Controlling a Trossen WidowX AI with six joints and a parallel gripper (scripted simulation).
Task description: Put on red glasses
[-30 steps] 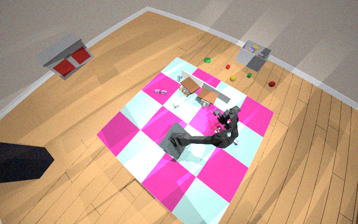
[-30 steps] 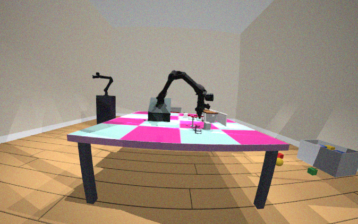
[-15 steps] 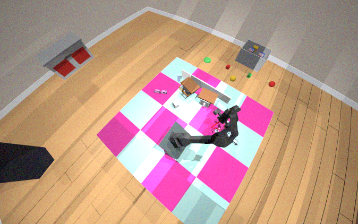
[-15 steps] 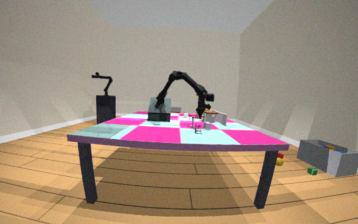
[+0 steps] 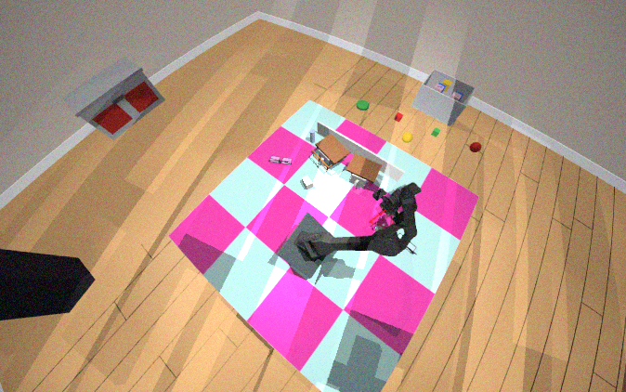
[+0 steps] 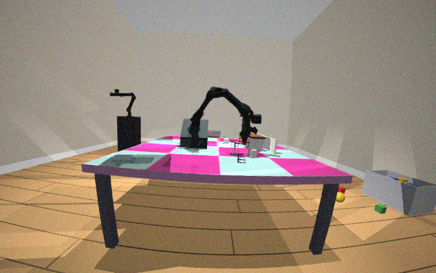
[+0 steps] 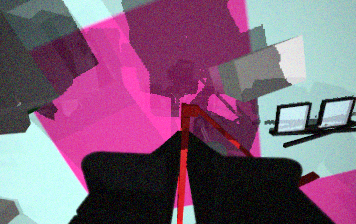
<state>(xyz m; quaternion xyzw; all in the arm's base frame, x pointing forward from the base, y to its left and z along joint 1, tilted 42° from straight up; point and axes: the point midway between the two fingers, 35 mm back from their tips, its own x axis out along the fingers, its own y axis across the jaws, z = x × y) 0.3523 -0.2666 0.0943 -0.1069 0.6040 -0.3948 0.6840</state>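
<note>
The grey stand is 8 cm behind my gripper tip, 4 cm below it and 2 cm to the right of it. Round my gripper tip: grey panel 29 cm to the left, 28 cm ahead, 1 cm below.
</note>
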